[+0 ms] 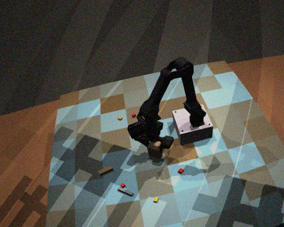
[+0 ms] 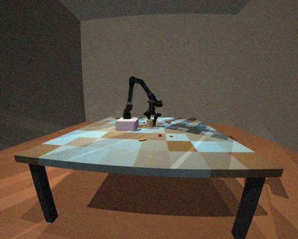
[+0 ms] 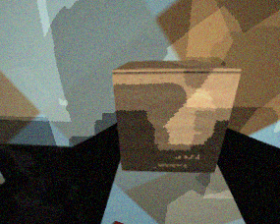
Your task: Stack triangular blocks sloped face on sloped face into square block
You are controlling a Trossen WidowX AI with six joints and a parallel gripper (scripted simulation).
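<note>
The triangular block lies 1 cm above my gripper tip. The rest, counted from my gripper tip: tan plank 27 cm ahead, 4 cm to the left, 3 cm below; then grey bar 19 cm to the left, 19 cm ahead, 3 cm below.
</note>
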